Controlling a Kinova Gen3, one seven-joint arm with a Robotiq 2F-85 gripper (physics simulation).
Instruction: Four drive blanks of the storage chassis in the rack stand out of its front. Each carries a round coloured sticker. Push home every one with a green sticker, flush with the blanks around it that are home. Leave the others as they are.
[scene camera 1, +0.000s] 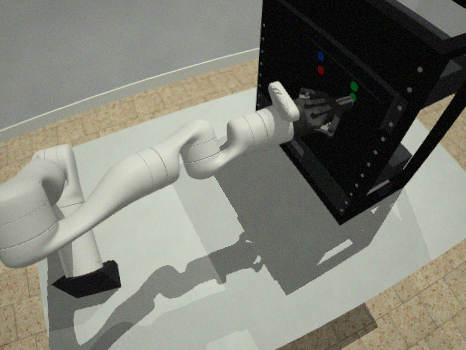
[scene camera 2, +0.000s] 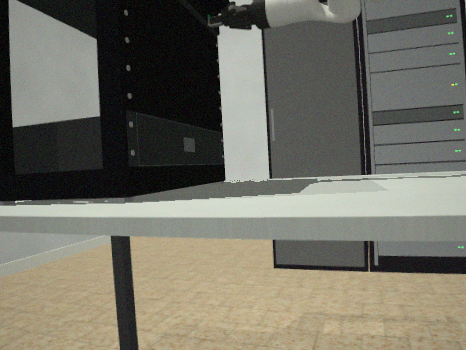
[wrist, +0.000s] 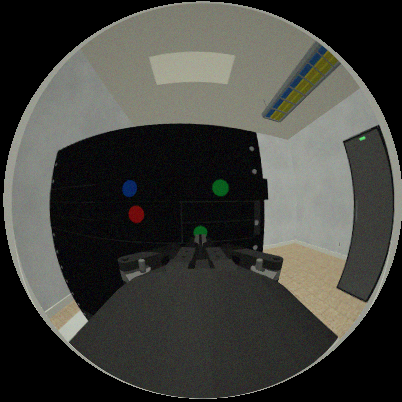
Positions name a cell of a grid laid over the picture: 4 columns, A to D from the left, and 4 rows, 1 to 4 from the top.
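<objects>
Black rack: scene camera 1 (D1), scene camera 2 (B2), wrist view (B2).
</objects>
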